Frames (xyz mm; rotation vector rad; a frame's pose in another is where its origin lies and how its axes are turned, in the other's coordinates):
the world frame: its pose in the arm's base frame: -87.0 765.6 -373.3 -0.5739 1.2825 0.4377
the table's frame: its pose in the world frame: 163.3 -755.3 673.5 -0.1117 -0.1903 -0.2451
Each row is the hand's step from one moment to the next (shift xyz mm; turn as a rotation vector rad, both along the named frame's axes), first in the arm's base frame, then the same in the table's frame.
Working: the arm's base frame: its pose in the table's frame: -688.1 6.9 -899.5 0.7557 -0.9961 -0.3518

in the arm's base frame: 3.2 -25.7 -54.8 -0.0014 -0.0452 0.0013
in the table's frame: 50.1 2.6 -34.0 0.0011 -0.0313 -0.0327
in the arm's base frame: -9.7 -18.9 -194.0 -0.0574 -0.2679 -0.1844
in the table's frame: 161.9 71.7 -82.0 0.1454 -0.0781 -0.2861
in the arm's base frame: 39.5 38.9 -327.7 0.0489 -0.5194 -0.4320
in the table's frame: 297.7 137.9 -53.3 0.4281 -0.2151 -0.4787
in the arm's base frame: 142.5 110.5 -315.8 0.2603 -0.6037 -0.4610
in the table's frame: 336.0 122.5 65.8 0.5676 -0.3864 -0.4164
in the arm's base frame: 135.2 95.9 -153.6 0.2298 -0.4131 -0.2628
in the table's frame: 194.7 50.4 103.1 0.3701 -0.3162 -0.2357
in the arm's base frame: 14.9 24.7 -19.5 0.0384 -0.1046 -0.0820
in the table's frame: 22.7 16.5 20.6 0.0967 -0.0621 -0.0770
